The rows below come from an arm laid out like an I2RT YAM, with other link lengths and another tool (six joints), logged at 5 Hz.
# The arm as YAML. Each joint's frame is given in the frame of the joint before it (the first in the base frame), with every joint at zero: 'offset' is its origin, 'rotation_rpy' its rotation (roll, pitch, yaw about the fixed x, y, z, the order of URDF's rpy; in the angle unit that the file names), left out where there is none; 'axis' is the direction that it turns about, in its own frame. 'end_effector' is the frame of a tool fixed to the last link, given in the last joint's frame.
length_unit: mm
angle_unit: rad
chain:
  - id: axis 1
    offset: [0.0, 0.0, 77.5]
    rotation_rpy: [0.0, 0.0, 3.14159]
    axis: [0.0, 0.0, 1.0]
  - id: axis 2
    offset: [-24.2, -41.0, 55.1]
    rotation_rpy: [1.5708, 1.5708, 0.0]
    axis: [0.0, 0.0, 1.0]
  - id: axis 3
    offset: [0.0, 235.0, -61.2]
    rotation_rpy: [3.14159, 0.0, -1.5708]
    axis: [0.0, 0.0, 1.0]
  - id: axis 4
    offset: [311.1, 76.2, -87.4]
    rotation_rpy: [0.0, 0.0, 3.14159]
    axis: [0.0, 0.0, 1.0]
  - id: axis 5
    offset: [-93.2, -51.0, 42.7]
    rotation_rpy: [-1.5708, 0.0, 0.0]
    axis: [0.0, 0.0, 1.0]
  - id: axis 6
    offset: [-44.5, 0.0, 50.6]
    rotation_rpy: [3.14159, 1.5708, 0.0]
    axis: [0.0, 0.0, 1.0]
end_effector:
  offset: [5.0, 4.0, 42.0]
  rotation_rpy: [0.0, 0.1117, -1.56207]
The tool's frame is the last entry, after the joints.
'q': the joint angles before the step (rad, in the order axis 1, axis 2, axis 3, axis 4, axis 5, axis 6). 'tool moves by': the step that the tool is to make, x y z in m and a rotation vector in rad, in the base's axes. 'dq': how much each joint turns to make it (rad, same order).
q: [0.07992, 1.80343, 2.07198, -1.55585, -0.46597, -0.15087]
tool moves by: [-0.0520, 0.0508, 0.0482, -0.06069, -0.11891, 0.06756]
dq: [0.17219, -0.13921, 0.00021, -0.00126, 0.11068, 0.07681]
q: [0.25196, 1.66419, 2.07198, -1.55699, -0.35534, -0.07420]
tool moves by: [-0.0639, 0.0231, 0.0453, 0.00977, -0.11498, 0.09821]
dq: [0.12647, -0.14726, 0.00009, -0.03055, 0.03633, 0.01353]
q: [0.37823, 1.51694, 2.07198, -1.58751, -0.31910, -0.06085]
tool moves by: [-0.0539, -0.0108, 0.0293, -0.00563, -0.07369, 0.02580]
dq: [0.04760, -0.12965, -0.00003, -0.06402, 0.04038, -0.00007]
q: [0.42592, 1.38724, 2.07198, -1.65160, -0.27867, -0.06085]
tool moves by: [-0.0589, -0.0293, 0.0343, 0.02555, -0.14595, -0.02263]
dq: [0.00829, -0.17175, -0.00026, -0.02800, 0.04865, 0.00060]
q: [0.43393, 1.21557, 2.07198, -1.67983, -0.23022, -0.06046]
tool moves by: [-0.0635, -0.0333, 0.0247, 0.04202, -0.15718, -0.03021]
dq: [-0.00010, -0.17840, 0.00014, -0.01828, 0.04104, -0.00020]
